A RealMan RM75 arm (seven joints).
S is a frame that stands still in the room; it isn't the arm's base.
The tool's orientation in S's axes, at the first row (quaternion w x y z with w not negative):
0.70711, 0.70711, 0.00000, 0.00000
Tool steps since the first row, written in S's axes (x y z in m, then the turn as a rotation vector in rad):
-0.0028, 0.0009, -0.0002, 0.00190, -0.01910, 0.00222
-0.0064, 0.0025, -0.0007, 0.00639, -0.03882, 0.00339
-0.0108, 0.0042, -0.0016, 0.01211, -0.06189, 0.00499
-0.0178, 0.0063, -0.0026, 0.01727, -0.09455, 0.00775
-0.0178, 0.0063, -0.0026, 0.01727, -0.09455, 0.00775
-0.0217, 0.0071, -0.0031, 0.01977, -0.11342, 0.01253
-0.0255, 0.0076, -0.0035, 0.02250, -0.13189, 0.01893
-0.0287, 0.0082, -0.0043, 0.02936, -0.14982, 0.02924
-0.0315, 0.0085, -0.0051, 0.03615, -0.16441, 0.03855
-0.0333, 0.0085, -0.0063, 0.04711, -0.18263, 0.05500
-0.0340, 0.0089, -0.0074, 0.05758, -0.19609, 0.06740
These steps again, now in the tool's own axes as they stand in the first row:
-0.0028, -0.0002, -0.0009, 0.00190, 0.00222, 0.01910
-0.0064, -0.0007, -0.0025, 0.00639, 0.00339, 0.03882
-0.0108, -0.0016, -0.0042, 0.01211, 0.00499, 0.06189
-0.0178, -0.0026, -0.0063, 0.01727, 0.00775, 0.09455
-0.0178, -0.0026, -0.0063, 0.01727, 0.00775, 0.09455
-0.0217, -0.0031, -0.0071, 0.01977, 0.01253, 0.11342
-0.0255, -0.0035, -0.0076, 0.02250, 0.01893, 0.13189
-0.0287, -0.0043, -0.0082, 0.02936, 0.02924, 0.14982
-0.0315, -0.0051, -0.0085, 0.03615, 0.03855, 0.16441
-0.0333, -0.0063, -0.0085, 0.04711, 0.05500, 0.18263
-0.0340, -0.0074, -0.0089, 0.05758, 0.06740, 0.19609

